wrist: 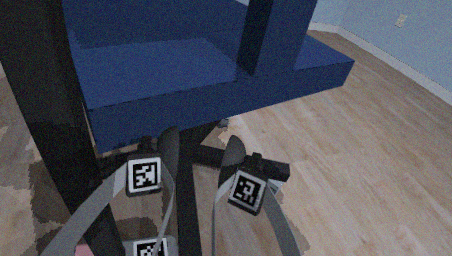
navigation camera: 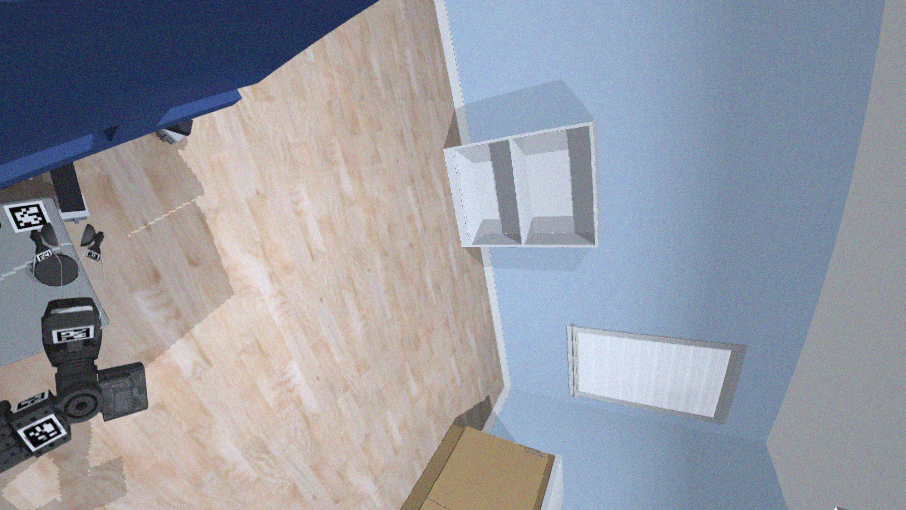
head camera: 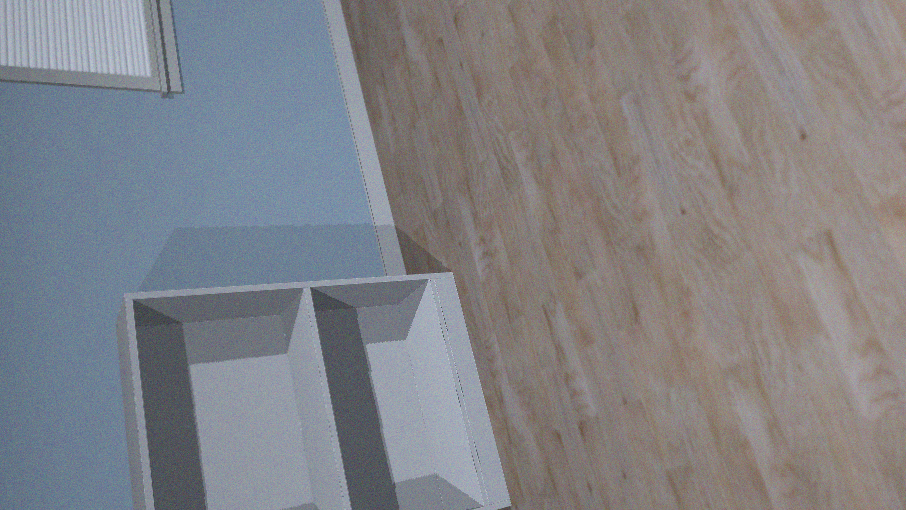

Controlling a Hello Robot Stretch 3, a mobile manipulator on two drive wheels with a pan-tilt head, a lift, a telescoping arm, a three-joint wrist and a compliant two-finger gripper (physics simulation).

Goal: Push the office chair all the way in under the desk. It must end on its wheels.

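Seen in the pictures: gripper, fingertip midpoint: [wrist: 202,149] [navigation camera: 69,224]; robot's base, link origin: [navigation camera: 56,267].
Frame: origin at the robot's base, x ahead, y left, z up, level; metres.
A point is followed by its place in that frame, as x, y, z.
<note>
The blue office chair [navigation camera: 136,47] @[0.122, 0.207, 0.887] [wrist: 150,70] @[0.014, 0.226, 0.470] stands close to my gripper. Its dark blue back fills the upper left of the navigation view. The wrist view shows its level seat, a back post and black base legs below; it looks upright, though most casters are hidden. My gripper [navigation camera: 68,238] @[0.050, 0.083, 0.478] [wrist: 202,149] @[0.050, 0.083, 0.478] is open, with its fingertips low beside the seat's near edge. A black base leg [navigation camera: 67,190] @[0.079, 0.181, 0.107] [wrist: 187,210] @[0.086, 0.243, 0.107] shows between the fingers in the wrist view, not gripped; contact is unclear. The desk does not show in these views.
A white two-compartment shelf unit [head camera: 467,380] @[2.049, -0.192, 0.048] [navigation camera: 594,183] @[2.044, -0.146, 1.052] stands against the blue wall. A window with a white blind [head camera: 76,38] @[2.510, -1.665, 1.100] [navigation camera: 653,373] @[2.528, -1.868, 1.498] is on that wall. A tan cabinet [navigation camera: 494,468] @[1.263, -1.951, 0.499] stands at the bottom of the navigation view.
</note>
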